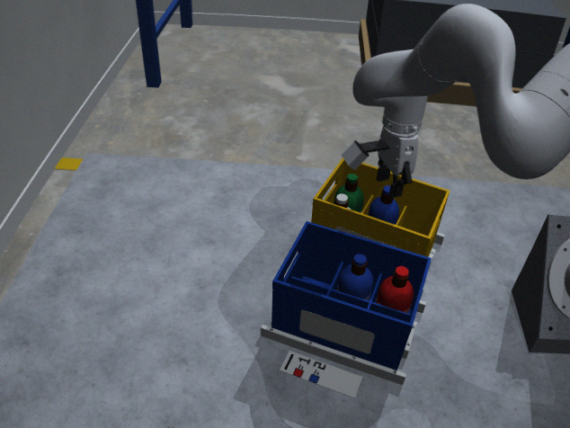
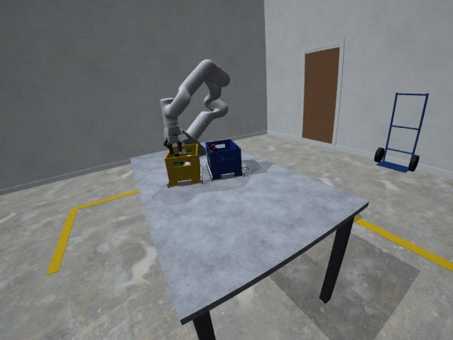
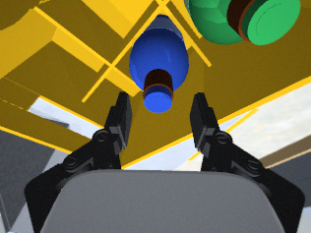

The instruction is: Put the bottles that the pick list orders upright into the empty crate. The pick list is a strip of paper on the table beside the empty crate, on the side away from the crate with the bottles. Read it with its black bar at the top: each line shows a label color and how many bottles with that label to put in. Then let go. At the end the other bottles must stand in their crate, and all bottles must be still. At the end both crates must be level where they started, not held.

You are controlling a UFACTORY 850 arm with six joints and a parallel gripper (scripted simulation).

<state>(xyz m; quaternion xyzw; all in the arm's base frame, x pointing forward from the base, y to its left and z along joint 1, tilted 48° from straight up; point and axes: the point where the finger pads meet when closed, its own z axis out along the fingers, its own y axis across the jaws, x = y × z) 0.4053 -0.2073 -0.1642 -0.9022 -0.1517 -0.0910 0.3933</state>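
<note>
Right now the yellow crate is 10 cm below my hand, 4 cm to the left of it and 2 cm ahead of it. Also, from my hand: white-capped bottle: 11 cm ahead, 9 cm below, 4 cm to the left; then red-label bottle: 26 cm to the left, 9 cm below; then green bottle: 9 cm below, 8 cm ahead, 4 cm to the right.
</note>
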